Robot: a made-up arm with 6 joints.
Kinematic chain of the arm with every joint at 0, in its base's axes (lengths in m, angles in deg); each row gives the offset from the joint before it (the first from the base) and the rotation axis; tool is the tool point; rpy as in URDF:
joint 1: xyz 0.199 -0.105 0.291 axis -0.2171 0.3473 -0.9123
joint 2: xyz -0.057 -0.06 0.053 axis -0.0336 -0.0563 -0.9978
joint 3: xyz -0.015 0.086 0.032 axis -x
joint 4: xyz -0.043 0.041 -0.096 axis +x
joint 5: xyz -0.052 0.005 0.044 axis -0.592 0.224 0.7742
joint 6: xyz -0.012 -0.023 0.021 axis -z
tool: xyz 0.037 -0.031 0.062 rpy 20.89 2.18 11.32
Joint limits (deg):
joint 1: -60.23..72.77
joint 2: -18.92..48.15
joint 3: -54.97..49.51
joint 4: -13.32..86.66
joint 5: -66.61..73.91
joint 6: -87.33..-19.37
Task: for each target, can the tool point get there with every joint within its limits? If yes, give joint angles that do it. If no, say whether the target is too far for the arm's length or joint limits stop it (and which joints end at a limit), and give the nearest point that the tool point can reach.
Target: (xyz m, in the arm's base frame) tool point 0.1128 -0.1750 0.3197
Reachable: yes | joints -47.67 36.93 -11.11 37.73 0.40 -34.13
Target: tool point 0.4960 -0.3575 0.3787
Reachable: no: joint limits stop it (at a limit: joint 1, joint 2, joint 3, joint 4, joint 6) | nearest point 0.2605 -0.3065 0.2862 | short by 0.258 m
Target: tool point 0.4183 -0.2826 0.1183
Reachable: no: joint limits stop it (at a limit: joint 1, joint 2, joint 4, joint 6) | nearest point 0.2449 -0.2995 0.2050 | short by 0.195 m
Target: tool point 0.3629 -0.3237 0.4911
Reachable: no: joint limits stop it (at a limit: joint 1, joint 2, joint 3, joint 4, joint 6) | nearest point 0.2363 -0.2848 0.3240 | short by 0.213 m
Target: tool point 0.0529 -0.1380 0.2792
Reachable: yes | joints -4.46 5.10 -19.99 54.68 -24.28 -37.44
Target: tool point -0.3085 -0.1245 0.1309
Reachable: no: too far | nearest point -0.0741 -0.1206 0.2170 | short by 0.250 m
